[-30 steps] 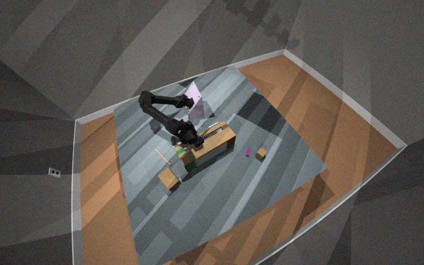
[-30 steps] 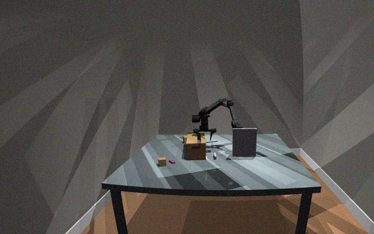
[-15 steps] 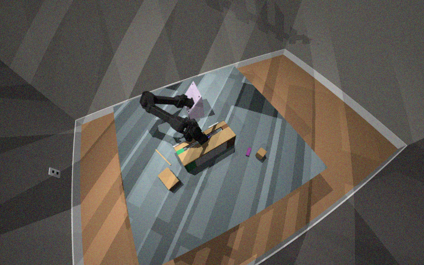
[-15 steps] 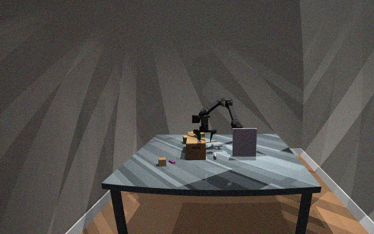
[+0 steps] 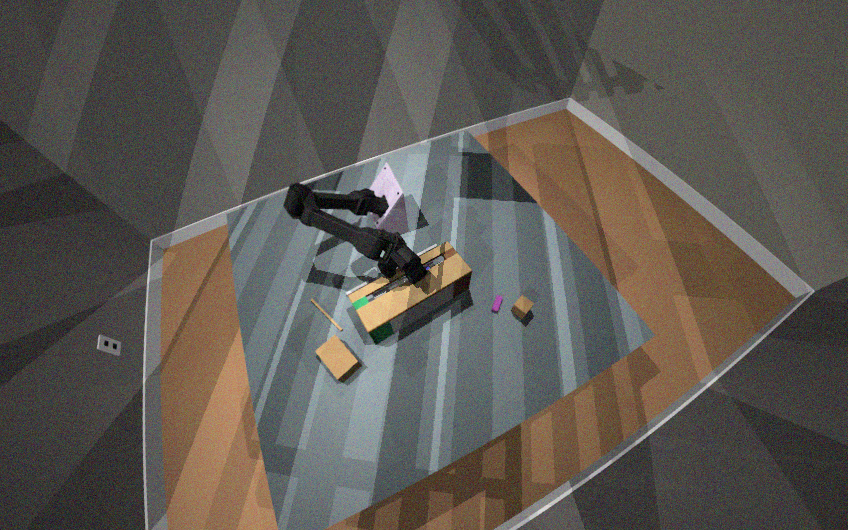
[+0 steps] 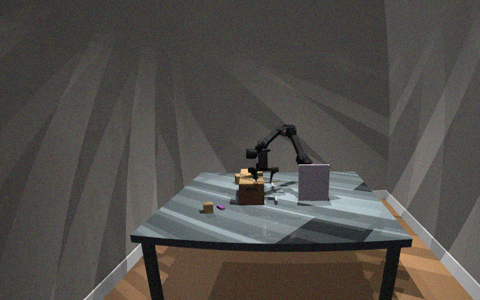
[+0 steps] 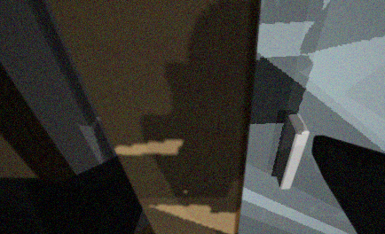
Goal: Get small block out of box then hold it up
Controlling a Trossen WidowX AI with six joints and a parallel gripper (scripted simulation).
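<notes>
My gripper tip is now 40 mm short of the blue block and 30 mm to the right of it. Also, from my gripper tip: box 50 mm ahead, 40 mm to the right, 30 mm below; magenta piece 230 mm to the left, 200 mm ahead, 80 mm below; thin stick 350 mm to the right, 80 mm below, 30 mm ahead.
</notes>
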